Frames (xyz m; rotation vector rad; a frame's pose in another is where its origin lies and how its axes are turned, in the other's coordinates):
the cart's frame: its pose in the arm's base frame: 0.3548 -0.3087 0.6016 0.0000 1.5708 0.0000
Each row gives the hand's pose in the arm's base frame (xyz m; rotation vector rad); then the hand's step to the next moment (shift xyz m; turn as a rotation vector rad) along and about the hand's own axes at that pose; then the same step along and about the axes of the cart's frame.
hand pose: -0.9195 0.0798 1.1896 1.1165 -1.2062 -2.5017
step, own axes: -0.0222 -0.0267 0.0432 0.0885 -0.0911 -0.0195
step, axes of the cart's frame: -0.0104 0.0537 -0.0089 0.1235 0.0113 -0.0338
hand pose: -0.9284 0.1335 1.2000 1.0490 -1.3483 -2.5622
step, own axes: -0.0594 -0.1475 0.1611 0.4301 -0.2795 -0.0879
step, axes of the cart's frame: 0.0164 0.2253 -0.0138 0.4751 -0.0406 -0.2085
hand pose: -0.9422 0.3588 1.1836 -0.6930 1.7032 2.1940
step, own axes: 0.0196 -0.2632 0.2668 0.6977 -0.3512 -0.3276
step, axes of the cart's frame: 0.1773 0.3253 0.0599 0.7214 -0.2709 -0.3517
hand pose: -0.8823 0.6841 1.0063 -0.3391 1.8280 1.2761
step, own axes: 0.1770 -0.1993 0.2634 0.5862 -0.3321 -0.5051
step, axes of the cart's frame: 0.2906 0.1825 0.1506 0.6043 -0.4429 -0.3843
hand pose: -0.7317 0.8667 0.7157 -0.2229 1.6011 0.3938
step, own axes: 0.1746 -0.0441 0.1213 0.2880 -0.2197 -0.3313
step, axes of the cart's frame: 0.1823 0.0224 0.1158 0.3008 -0.3013 -0.2443
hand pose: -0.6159 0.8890 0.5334 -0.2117 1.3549 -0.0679
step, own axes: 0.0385 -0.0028 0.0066 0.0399 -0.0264 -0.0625
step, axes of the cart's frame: 0.0352 -0.0086 0.0149 0.0457 -0.0397 -0.0503
